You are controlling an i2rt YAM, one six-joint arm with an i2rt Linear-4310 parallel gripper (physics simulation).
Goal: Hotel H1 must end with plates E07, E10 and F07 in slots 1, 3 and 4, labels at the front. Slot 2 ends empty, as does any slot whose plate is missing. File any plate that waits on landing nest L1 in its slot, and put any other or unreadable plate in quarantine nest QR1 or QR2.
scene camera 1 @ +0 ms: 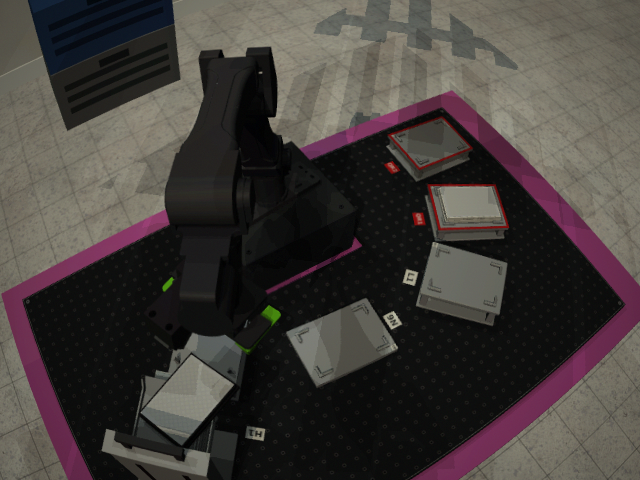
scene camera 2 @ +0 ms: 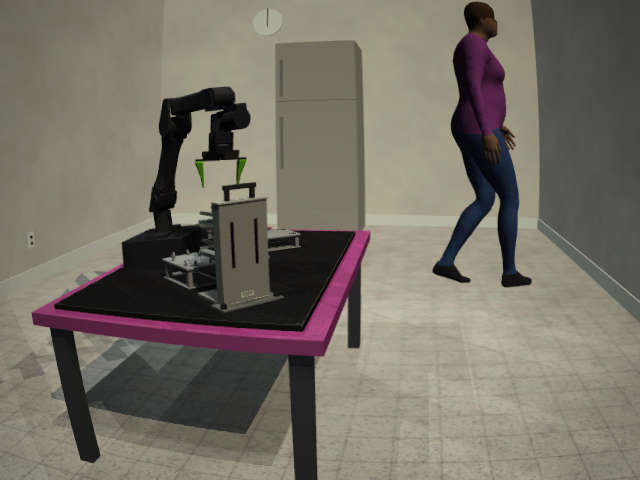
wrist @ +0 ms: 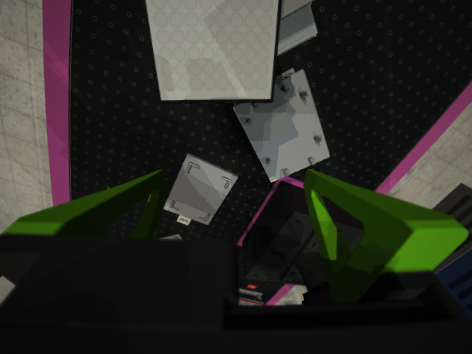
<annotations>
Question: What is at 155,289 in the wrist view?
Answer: My gripper.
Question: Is my gripper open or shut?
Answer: Open.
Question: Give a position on an N6 nest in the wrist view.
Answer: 200,188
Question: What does my gripper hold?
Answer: Nothing.
</annotations>
